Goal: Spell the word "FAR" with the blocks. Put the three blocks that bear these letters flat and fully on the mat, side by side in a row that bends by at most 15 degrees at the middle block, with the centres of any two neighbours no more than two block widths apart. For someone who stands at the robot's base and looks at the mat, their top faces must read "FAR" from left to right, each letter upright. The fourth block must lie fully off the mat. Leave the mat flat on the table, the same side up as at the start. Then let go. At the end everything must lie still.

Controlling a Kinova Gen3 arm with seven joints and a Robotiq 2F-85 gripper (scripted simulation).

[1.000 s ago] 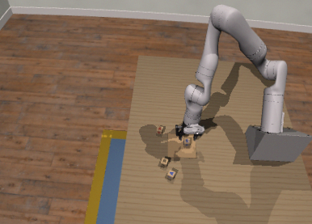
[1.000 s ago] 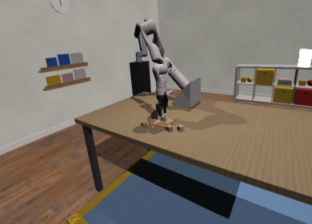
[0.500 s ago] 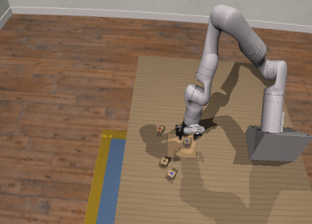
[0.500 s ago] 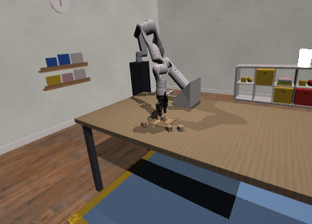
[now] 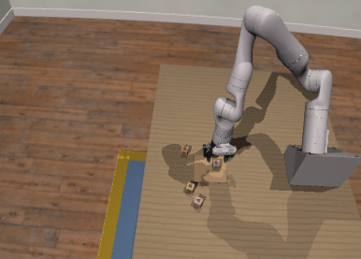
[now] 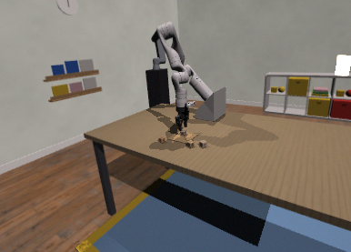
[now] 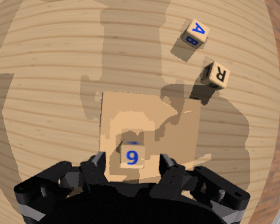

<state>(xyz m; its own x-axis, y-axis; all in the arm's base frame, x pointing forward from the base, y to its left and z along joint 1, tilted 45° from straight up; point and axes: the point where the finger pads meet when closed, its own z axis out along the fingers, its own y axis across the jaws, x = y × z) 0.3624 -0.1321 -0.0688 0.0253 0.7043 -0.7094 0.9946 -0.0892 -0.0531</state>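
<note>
My hand is 20 mm short of the tan mat, 10 mm to the right of it and 60 mm above it. The rest, counted from my hand: R block 120 mm ahead, 110 mm to the left, 50 mm below.
</note>
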